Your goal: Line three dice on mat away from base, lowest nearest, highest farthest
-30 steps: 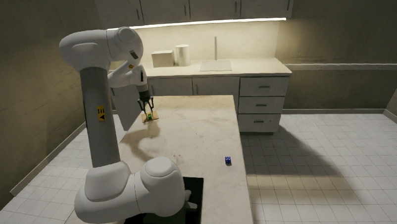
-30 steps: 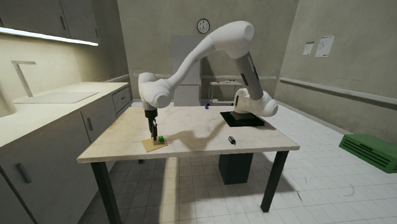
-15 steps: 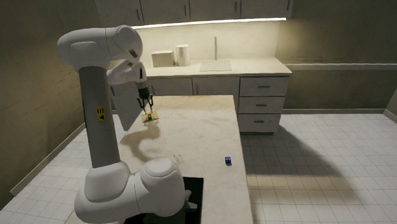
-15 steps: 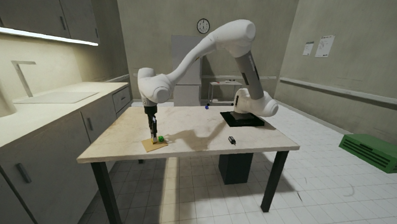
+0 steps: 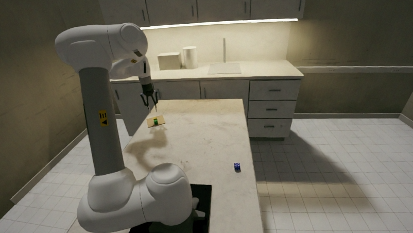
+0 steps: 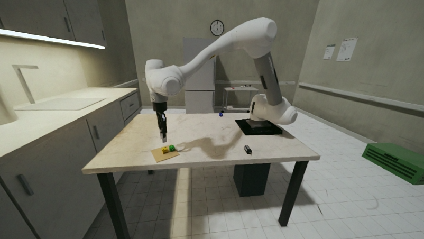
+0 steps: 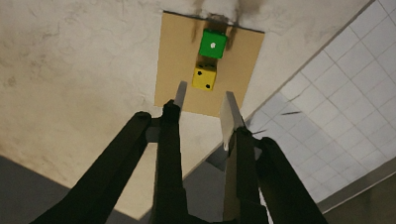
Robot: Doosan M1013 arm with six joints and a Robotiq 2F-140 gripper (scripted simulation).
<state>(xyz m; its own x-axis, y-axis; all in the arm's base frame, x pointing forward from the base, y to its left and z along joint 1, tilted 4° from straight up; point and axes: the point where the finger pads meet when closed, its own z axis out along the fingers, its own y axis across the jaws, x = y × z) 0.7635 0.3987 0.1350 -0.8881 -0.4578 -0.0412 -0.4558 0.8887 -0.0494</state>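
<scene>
The blue die lies 460 mm behind my hand, 660 mm to the right of it and 110 mm below it. Also, from my hand: yellow die 100 mm below; tan mat 120 mm below; green die 40 mm behind, 20 mm to the right, 100 mm below.
</scene>
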